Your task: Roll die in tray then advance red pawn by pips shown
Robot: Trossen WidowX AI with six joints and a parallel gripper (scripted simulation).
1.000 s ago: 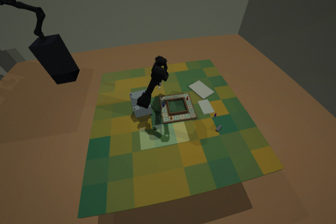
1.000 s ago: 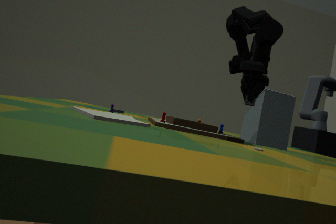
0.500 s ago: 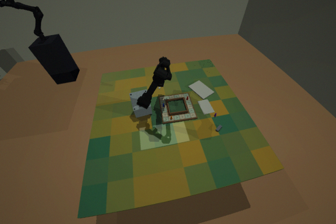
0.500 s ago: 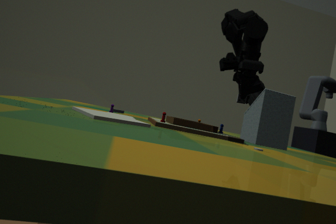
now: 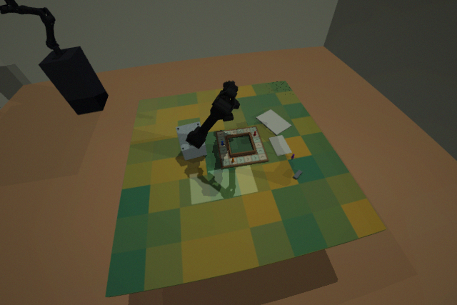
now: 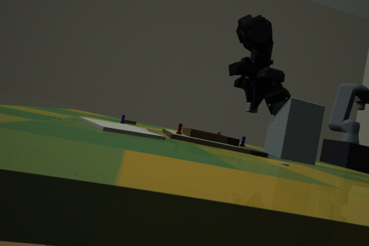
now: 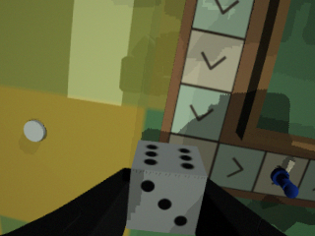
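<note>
Now: the red pawn 180 mm ahead of my gripper tip, 100 mm below it and 80 mm to the right of it. Round my gripper tip: blue pawn 110 mm to the right, 100 mm below, 50 mm behind; then orange pawn 250 mm to the right, 100 mm below, 10 mm behind; then white die right at my gripper tip.
</note>
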